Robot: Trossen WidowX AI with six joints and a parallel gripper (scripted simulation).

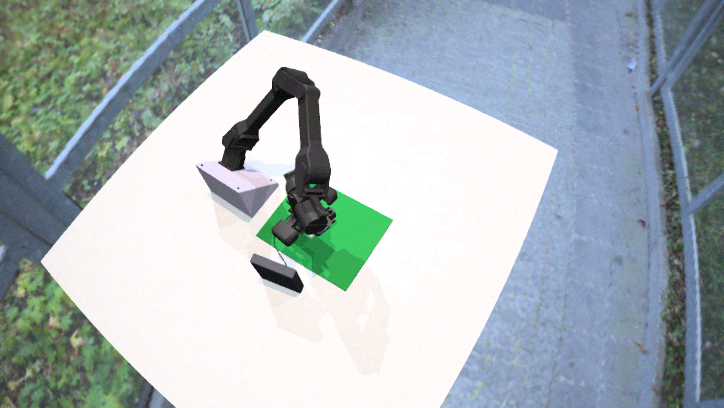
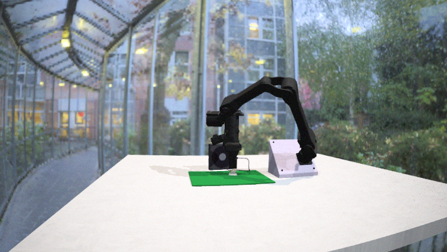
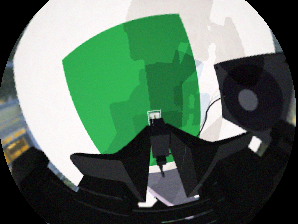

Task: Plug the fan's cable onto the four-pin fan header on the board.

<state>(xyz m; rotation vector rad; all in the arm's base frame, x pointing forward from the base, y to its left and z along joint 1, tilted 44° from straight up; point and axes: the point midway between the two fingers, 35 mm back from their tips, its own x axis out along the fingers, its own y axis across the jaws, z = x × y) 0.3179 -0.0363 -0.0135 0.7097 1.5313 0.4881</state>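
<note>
Right now the black plug is 1 cm behind my gripper tip and 1 cm above it. Also, from my gripper tip: black fan (14 cm to the right, 2 cm above, 1 cm ahead); green board (6 cm below, 3 cm to the left, 2 cm ahead).
</note>
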